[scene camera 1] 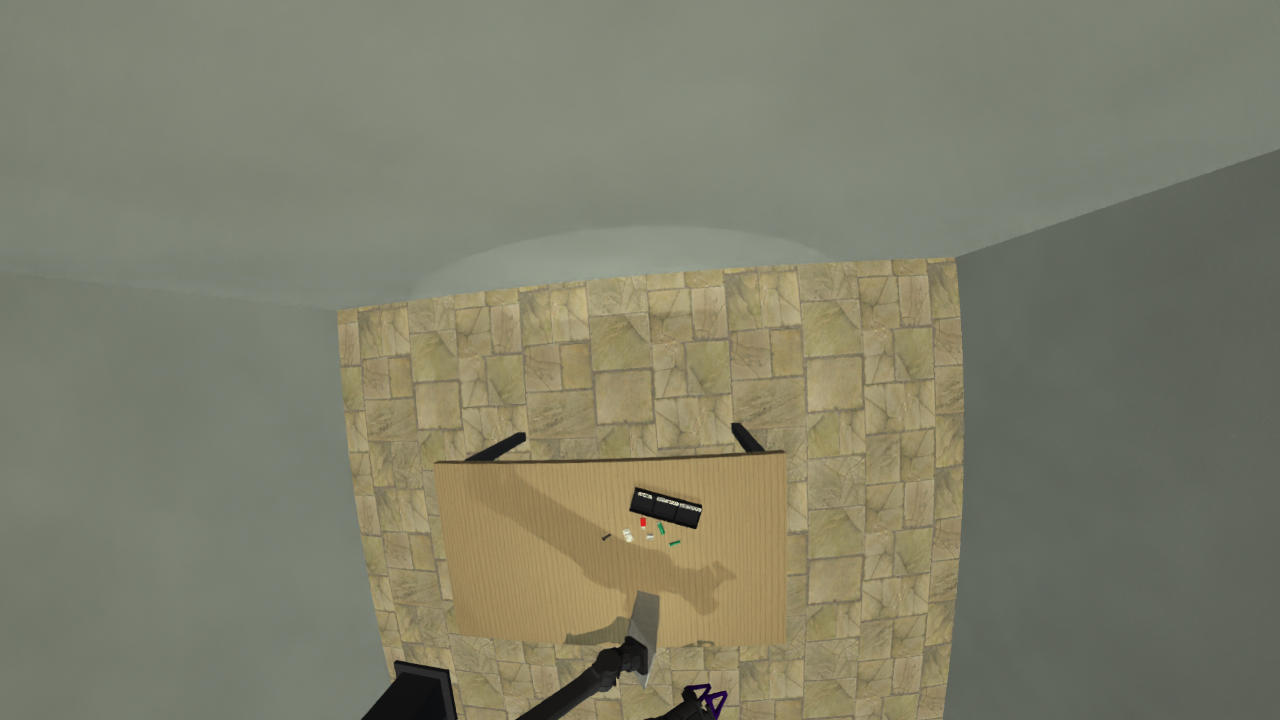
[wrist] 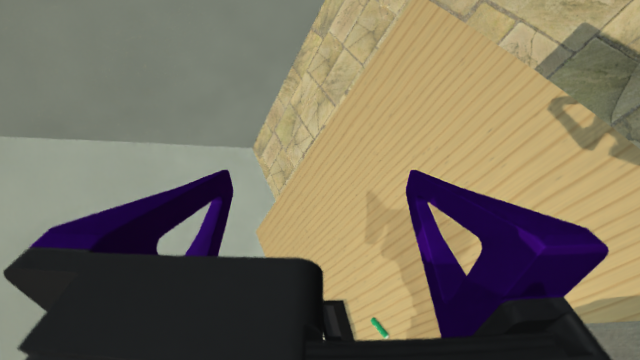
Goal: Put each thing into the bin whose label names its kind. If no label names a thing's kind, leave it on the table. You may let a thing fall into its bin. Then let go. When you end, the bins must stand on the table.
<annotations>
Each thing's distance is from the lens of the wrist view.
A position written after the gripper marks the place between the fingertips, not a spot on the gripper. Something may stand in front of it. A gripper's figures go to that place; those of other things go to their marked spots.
gripper (wrist: pixel 319 180): 13 cm
joined black bins (wrist: pixel 336 324): 66 cm
</annotations>
